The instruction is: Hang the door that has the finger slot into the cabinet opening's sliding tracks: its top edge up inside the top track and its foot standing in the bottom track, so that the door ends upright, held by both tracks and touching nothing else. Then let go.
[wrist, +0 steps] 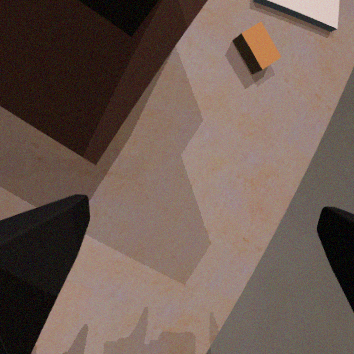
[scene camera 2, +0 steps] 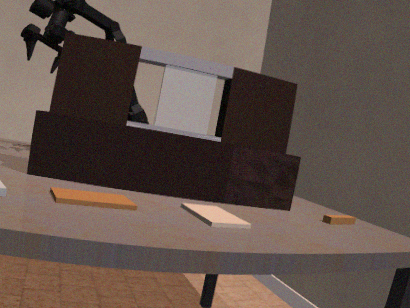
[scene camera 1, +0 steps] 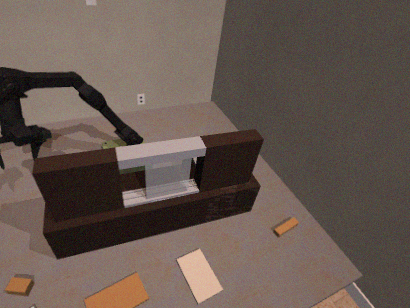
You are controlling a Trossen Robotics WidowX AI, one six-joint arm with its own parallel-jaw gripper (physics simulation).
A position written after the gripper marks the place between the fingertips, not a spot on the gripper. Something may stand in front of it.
The gripper point(scene camera 2: 40, 66) is open and holds nothing. A cream panel point(scene camera 1: 195, 268) sits on the table.
